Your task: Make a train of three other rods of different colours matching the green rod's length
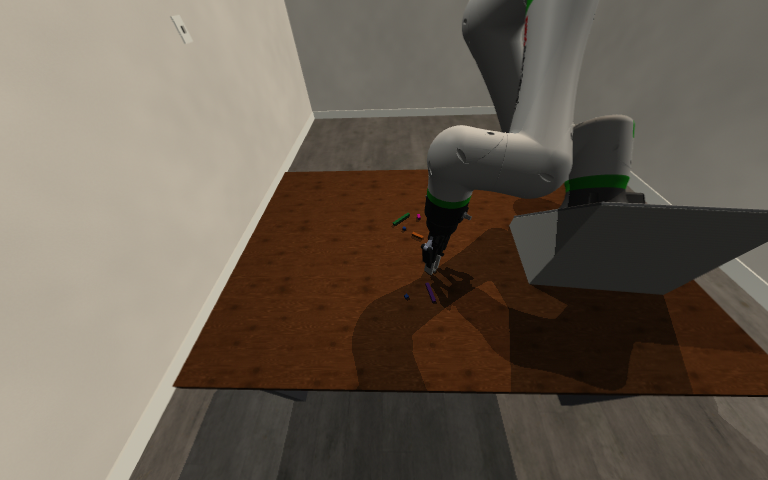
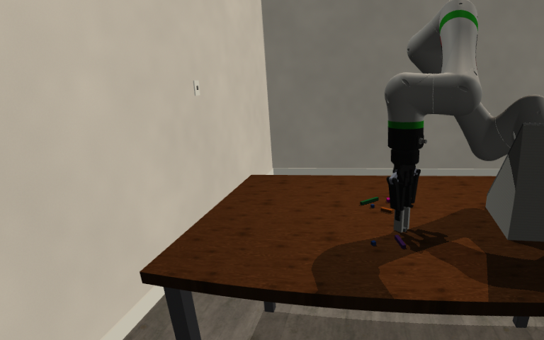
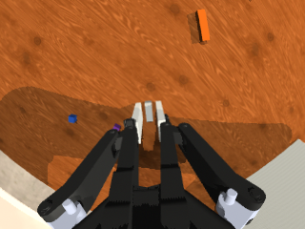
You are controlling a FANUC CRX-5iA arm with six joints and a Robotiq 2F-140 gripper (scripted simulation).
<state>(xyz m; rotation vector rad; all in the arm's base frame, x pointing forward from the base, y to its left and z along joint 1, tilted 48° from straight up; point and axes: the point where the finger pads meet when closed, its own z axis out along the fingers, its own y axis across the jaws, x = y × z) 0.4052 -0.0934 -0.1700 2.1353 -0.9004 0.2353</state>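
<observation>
My gripper is now 30 mm above the grey rod. From my hand the other things lie so: orange rod 140 mm to the right, 30 mm below, 30 mm ahead; then magenta rod 230 mm to the right, 30 mm below, 20 mm ahead; then purple rod 80 mm to the left, 30 mm below, 10 mm ahead.
</observation>
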